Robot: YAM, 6 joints.
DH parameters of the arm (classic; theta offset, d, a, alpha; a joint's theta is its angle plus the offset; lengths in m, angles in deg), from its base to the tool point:
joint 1: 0 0.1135 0.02 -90
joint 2: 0 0 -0.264 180
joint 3: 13.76 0 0.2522 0
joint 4: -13.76 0 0.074 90
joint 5: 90 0 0 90
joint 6: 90 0.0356 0 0
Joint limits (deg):
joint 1: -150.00..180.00
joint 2: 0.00..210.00
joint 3: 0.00..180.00
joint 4: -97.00..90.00
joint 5: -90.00..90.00
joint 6: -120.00..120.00
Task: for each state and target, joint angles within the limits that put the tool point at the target. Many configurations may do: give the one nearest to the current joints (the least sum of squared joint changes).
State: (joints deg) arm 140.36 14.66 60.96 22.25 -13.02 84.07
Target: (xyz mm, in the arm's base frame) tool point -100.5 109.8 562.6
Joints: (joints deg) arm 130.22 55.93 78.77 24.37 -9.45 84.07
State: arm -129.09 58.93 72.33 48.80 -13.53 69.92
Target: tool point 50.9 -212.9 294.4
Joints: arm -80.18 55.23 27.71 40.51 -22.87 69.92
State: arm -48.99 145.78 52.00 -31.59 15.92 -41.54
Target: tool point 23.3 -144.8 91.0
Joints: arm -75.39 104.42 34.76 -69.83 23.14 -41.54
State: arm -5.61 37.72 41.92 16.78 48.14 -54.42
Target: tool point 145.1 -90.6 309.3
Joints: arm -22.72 41.01 30.96 13.75 50.66 -54.42
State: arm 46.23 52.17 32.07 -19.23 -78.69 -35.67
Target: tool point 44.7 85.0 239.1
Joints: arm 40.60 23.99 23.86 -32.07 -84.80 -35.67
